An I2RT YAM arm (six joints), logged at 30 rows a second.
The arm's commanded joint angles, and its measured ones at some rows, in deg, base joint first. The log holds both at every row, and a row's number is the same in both.
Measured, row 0:
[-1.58, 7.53, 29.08, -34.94, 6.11, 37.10]
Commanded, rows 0 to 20:
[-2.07, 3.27, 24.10, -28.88, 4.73, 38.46]
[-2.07, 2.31, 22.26, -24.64, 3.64, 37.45]
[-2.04, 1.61, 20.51, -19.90, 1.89, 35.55]
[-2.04, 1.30, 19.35, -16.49, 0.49, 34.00]
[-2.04, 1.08, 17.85, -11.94, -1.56, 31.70]
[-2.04, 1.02, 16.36, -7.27, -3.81, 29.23]
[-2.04, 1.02, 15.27, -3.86, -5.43, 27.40]
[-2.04, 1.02, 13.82, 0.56, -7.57, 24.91]
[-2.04, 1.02, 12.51, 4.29, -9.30, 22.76]
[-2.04, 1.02, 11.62, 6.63, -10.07, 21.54]
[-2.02, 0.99, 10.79, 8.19, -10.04, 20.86]
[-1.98, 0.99, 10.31, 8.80, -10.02, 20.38]
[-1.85, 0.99, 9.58, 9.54, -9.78, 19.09]
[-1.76, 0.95, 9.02, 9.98, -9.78, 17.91]
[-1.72, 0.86, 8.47, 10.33, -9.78, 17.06]
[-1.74, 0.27, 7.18, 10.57, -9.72, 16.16]
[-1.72, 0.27, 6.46, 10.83, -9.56, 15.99]
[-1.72, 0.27, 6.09, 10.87, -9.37, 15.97]
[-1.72, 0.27, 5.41, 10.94, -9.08, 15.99]
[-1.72, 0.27, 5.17, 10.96, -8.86, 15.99]
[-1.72, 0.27, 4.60, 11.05, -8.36, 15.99]
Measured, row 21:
[-1.65, 0.95, 6.09, 10.61, -8.60, 18.41]
